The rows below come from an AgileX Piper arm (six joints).
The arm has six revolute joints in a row. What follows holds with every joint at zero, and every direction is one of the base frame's. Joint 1 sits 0.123 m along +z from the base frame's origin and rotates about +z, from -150 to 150 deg. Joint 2 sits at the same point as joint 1 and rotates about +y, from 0 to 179.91 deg. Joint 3 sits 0.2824 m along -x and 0.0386 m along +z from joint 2 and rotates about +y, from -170 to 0 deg. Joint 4 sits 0.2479 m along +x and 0.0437 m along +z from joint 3 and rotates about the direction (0.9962, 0, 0.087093), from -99.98 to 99.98 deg. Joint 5 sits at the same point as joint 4 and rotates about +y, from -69.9 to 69.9 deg. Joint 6 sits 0.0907 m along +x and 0.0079 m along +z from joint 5 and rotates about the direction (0.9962, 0, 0.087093), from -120 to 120 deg. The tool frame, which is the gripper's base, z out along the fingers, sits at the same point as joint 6; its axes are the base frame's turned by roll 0, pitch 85.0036 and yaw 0 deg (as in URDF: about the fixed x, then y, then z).
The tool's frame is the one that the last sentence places.
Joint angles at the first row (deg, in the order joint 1, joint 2, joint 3, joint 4, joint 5, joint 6):
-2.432 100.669 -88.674 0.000 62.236 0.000
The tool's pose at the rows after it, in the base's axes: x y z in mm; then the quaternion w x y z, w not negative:
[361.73 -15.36 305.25 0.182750 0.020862 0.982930 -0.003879]
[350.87 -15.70 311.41 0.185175 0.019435 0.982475 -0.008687]
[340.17 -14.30 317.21 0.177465 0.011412 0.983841 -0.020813]
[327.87 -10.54 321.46 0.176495 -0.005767 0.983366 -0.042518]
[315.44 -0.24 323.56 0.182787 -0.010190 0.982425 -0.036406]
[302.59 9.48 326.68 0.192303 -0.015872 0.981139 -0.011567]
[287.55 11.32 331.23 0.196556 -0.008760 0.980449 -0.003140]
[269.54 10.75 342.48 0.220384 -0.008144 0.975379 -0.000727]
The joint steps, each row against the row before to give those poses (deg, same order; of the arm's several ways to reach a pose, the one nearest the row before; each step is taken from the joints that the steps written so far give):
0.001 -2.625 2.222 0.000 0.105 0.000
0.000 -2.357 1.667 -0.569 0.393 0.001
0.536 -1.956 1.015 -1.554 1.816 0.000
1.293 -2.522 2.105 -2.807 0.526 0.000
1.805 -2.738 2.746 0.140 -0.617 1.279
1.144 -2.884 2.546 2.741 -0.804 -0.236
0.276 -3.144 2.282 0.751 0.349 0.891
-0.001 -4.341 2.023 0.178 -0.482 0.004

